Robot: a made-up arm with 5 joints.
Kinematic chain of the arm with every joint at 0, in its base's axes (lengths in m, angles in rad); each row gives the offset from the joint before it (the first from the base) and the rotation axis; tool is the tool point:
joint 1: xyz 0 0 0.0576 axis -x
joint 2: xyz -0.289 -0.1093 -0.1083 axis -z
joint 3: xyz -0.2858 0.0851 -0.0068 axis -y
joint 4: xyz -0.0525 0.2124 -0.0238 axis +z
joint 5: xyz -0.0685 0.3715 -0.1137 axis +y
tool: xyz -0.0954 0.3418 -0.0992
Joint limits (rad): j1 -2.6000..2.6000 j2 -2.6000..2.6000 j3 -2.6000..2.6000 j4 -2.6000..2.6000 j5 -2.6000..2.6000
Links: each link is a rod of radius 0.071 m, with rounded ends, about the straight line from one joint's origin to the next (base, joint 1, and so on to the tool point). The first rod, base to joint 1, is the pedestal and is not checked.
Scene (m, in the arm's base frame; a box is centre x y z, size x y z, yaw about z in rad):
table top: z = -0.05
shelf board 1: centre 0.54 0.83 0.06 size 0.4 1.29 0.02 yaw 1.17
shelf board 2: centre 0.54 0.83 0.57 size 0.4 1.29 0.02 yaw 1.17
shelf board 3: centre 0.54 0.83 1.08 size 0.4 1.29 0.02 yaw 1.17
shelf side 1: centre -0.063 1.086 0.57 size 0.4 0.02 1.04 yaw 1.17
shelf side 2: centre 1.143 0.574 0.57 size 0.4 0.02 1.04 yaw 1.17
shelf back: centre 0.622 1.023 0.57 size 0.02 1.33 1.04 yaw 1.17
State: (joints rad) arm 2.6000 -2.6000 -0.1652 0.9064 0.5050
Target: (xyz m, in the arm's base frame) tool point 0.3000 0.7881 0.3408
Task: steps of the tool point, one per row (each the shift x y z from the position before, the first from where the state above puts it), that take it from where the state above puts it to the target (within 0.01 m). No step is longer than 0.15 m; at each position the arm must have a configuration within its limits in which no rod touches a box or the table.
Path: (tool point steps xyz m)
1: -0.0246 -0.0442 0.0143
2: -0.0302 -0.0597 0.0073
3: -0.0337 -0.0759 0.0006
4: -0.0356 -0.0916 -0.0069
5: -0.0359 -0.1066 -0.0153
6: 0.0564 0.0257 -0.0905
7: 0.0347 0.0175 -0.1109
8: 0.0039 0.0101 -0.1236
9: -0.0326 0.0026 -0.1266
10: 0.0364 0.1207 -0.0019
11: 0.0559 0.0970 0.0019

